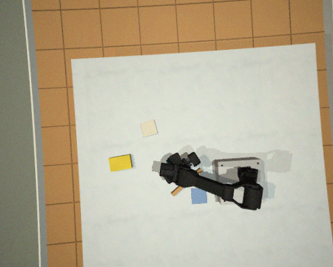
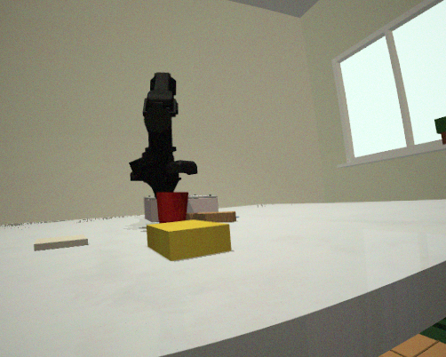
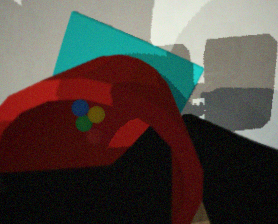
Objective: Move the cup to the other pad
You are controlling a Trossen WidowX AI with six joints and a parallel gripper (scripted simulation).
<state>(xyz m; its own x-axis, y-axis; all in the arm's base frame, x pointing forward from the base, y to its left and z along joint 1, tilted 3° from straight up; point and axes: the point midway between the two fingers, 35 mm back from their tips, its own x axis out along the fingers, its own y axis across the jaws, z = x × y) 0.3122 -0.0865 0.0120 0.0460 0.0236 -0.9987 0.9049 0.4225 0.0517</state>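
The red cup lies 30 mm ahead of my gripper tip and 10 mm to the left of it. The rest, counted from my gripper tip: wooden bar: 100 mm to the left, 40 mm below, 30 mm behind; then beige pad: 210 mm to the right, 130 mm ahead, 40 mm below; then cyan square: 50 mm below, 30 mm ahead, 10 mm to the left.
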